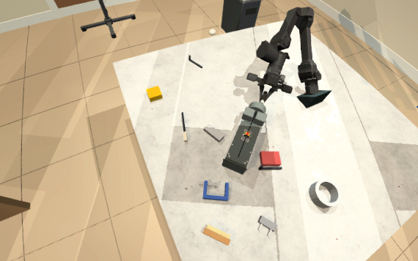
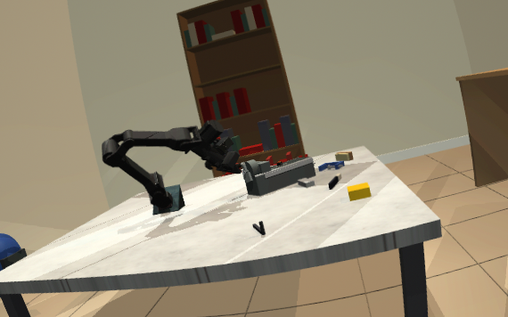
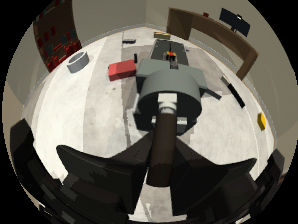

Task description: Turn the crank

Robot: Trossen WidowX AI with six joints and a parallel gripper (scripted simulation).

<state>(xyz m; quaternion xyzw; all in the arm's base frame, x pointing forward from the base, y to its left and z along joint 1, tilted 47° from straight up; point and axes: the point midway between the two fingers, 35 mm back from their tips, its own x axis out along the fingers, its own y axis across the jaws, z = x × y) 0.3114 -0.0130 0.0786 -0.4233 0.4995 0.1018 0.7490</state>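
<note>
Right now my gripper tip is 3 cm below the crank handle, 1 cm to the left of it and 1 cm past it. Also, from my gripper tip: grey block: 22 cm ahead, 8 cm below, 2 cm to the right; red pointer: 14 cm ahead, 9 cm to the left, 1 cm below; red block: 20 cm to the left, 9 cm ahead, 8 cm below.
</note>
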